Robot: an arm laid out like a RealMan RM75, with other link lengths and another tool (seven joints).
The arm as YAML. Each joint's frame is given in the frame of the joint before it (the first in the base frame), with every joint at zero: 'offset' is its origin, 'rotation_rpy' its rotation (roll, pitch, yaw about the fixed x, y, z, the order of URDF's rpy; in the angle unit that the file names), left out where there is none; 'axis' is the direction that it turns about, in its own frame. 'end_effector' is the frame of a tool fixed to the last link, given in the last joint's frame.
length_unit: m
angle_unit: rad
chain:
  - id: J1
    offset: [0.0, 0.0, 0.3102]
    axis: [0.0, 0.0, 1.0]
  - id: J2
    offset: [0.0, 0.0, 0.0]
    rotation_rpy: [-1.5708, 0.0, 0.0]
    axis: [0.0, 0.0, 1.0]
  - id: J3
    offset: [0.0, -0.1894, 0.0]
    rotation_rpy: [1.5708, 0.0, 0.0]
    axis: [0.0, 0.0, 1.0]
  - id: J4
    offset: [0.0, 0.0, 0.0]
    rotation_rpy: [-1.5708, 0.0, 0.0]
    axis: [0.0, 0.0, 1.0]
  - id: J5
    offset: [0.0, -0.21, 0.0]
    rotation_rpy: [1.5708, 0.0, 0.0]
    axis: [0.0, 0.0, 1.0]
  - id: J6
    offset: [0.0, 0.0, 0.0]
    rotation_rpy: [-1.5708, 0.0, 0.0]
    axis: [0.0, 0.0, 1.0]
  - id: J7
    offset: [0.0, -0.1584, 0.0]
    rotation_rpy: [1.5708, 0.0, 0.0]
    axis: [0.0, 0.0, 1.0]
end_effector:
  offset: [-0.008, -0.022, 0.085]
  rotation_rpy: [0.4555, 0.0, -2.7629]
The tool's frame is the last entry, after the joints.
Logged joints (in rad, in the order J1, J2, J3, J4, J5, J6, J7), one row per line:
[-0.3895 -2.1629 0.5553 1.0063 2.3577 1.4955 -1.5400]
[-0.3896 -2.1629 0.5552 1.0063 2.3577 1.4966 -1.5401]
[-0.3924 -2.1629 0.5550 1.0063 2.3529 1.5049 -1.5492]
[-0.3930 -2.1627 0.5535 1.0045 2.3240 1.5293 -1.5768]
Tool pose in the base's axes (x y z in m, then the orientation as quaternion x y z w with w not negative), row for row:
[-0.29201 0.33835 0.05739 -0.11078 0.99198 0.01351 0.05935]
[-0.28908 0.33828 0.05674 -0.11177 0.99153 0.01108 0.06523]
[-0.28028 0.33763 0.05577 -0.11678 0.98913 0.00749 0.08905]
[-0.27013 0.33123 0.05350 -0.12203 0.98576 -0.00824 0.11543]
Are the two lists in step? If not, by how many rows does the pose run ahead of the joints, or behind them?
The pose runs 1 row ahead of the joints: the pose in row i belongs to the joints in row i + 1.
